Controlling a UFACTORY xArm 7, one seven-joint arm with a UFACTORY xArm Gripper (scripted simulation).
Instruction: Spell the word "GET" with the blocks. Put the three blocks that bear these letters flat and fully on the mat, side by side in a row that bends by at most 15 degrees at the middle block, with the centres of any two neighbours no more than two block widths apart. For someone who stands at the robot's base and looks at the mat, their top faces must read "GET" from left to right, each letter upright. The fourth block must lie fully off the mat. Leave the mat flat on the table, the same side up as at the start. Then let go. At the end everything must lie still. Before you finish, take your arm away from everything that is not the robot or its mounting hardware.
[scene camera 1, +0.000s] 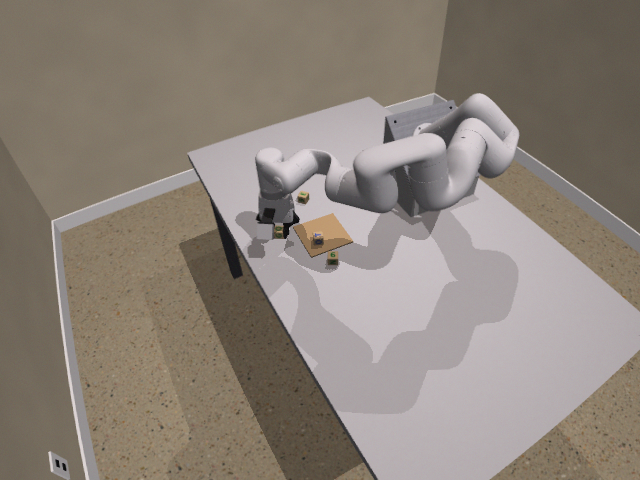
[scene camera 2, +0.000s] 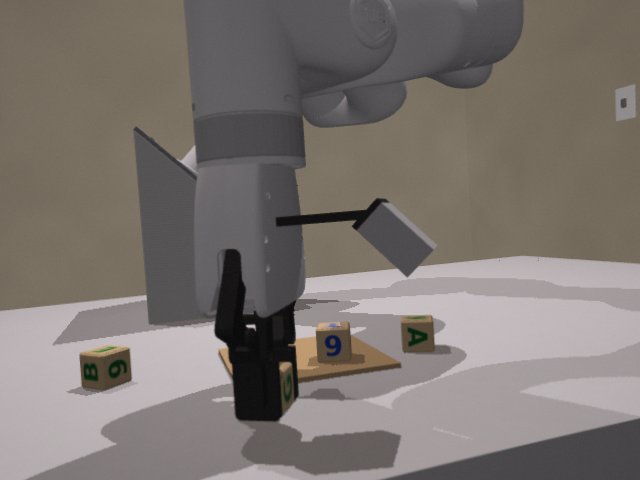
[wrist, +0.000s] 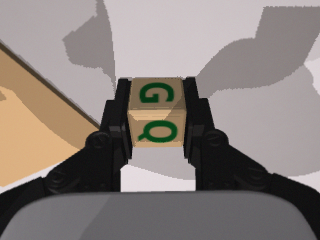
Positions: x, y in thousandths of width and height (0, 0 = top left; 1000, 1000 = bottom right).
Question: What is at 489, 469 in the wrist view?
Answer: A wooden block.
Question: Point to my gripper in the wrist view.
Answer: At 492, 402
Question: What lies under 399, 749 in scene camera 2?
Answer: My gripper.
